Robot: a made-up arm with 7 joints.
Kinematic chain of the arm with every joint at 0, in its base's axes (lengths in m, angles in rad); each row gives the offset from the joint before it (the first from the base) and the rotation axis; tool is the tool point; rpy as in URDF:
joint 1: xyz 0 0 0.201 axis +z
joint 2: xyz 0 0 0 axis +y
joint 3: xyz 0 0 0.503 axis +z
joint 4: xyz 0.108 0 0 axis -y
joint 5: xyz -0.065 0 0.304 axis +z
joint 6: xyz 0 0 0 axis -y
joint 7: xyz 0.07 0 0 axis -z
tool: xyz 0 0 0 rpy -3.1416 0 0
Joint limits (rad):
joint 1: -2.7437..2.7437
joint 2: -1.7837..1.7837
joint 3: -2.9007..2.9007
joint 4: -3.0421..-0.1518
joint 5: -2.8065..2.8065
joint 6: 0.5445..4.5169
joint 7: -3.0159..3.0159
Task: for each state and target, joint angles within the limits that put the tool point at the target. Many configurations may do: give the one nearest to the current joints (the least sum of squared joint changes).
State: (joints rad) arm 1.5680 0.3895 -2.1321 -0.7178 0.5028 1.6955 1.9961
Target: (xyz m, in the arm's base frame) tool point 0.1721 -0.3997 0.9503
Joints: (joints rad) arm 1.3482 -0.1293 -2.3384 -0.9121 0.5090 1.6815 1.9961
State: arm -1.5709 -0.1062 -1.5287 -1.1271 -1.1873 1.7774 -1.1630
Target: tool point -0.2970 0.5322 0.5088
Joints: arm -1.9029 -0.5713 -1.9532 -1.8142 -1.1985 1.6754 -1.1630
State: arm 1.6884 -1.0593 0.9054 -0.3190 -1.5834 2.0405 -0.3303
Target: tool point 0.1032 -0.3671 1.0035
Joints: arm 2.1240 -0.5243 0.7284 -0.2402 -1.5685 1.8943 -0.3303
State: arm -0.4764 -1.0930 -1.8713 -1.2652 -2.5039 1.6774 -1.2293
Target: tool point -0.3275 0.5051 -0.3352
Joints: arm -1.3218 -1.7815 -2.6997 -1.2835 -2.5069 1.5995 -1.2293
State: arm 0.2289 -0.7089 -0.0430 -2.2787 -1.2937 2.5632 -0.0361
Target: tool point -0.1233 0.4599 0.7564
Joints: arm -0.4285 -0.9565 0.8069 -1.6298 -1.1982 2.5035 -0.0361
